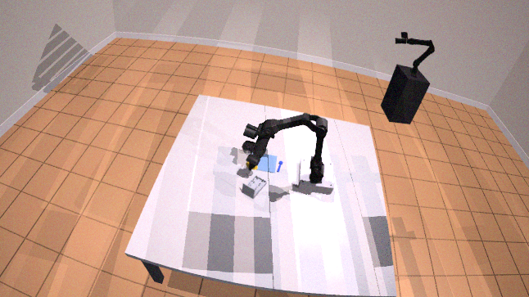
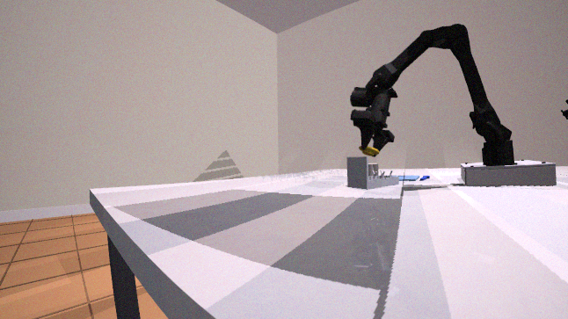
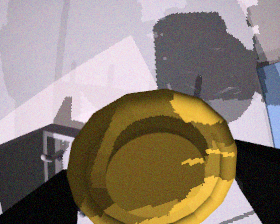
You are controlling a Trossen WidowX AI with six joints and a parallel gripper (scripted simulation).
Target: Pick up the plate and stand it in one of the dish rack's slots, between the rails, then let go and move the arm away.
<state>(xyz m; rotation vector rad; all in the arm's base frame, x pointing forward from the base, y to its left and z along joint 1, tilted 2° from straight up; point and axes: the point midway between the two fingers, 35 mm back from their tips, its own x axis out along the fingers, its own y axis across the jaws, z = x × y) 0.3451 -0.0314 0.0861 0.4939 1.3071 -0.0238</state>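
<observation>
The dish rack lies 7 cm to the left of my gripper tip, 7 cm below it and 2 cm behind it. Round my gripper tip: yellow plate: 1 cm above; blue spoon: 17 cm behind, 10 cm to the right, 9 cm below; light blue mat: 12 cm to the right, 9 cm below, 8 cm behind.
</observation>
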